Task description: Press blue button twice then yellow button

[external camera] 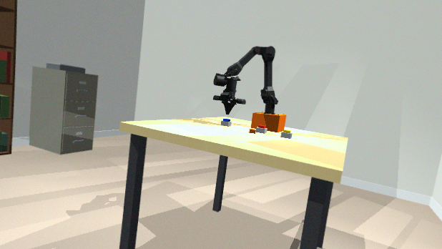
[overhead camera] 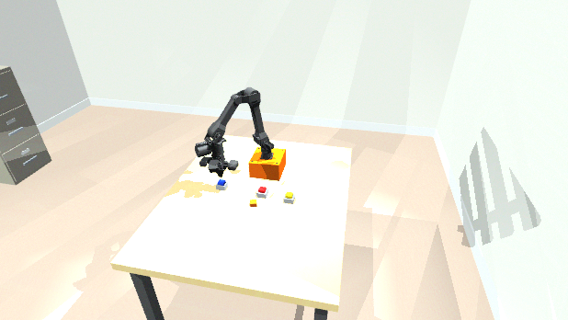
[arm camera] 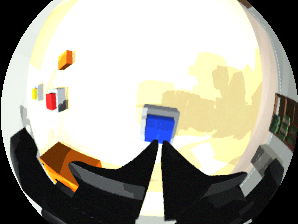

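Now: the blue button 3 cm below my gripper tip. Round my gripper tip: red button: 4 cm ahead, 22 cm to the left, 3 cm below; small orange block: 12 cm ahead, 19 cm to the left, 5 cm below; yellow button: 7 cm ahead, 36 cm to the left, 3 cm below.
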